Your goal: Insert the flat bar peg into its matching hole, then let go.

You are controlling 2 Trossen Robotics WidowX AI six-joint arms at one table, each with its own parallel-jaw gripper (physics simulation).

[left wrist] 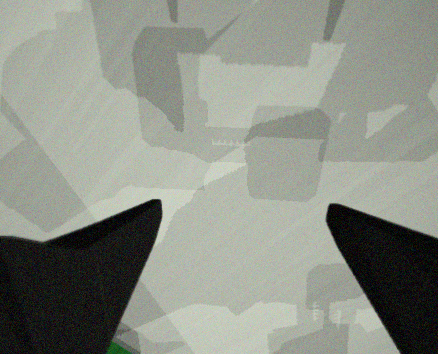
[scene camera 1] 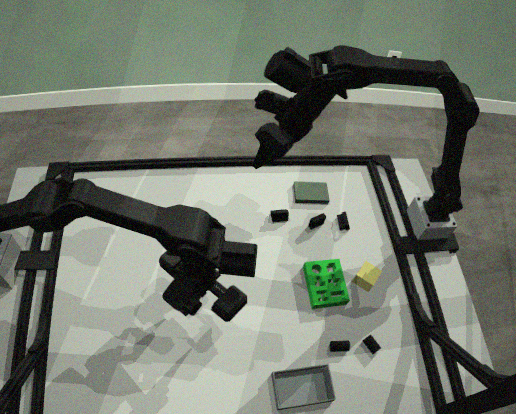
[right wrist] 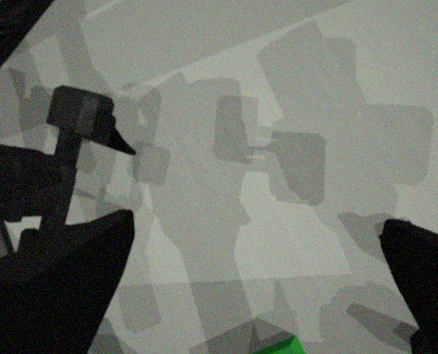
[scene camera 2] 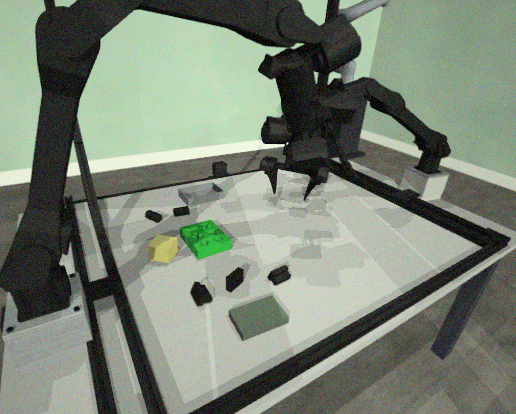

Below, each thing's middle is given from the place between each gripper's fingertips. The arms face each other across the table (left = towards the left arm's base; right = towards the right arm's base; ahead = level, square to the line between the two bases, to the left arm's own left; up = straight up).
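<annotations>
With the grey tray (scene camera 1: 314, 382) as the reference, my left gripper is 4 cm above it, 17 cm to the left of it and 21 cm past it. The green hole block (scene camera 1: 326, 288), for its part, is 4 cm below my left hand, 28 cm to the right of it and 2 cm ahead of it.
That same green hole block has my right gripper 230 mm above it, 140 mm to the left of it and 180 mm past it. Counted from my right hand, the grey tray is 230 mm below, 40 mm to the right and 410 mm behind.
</annotations>
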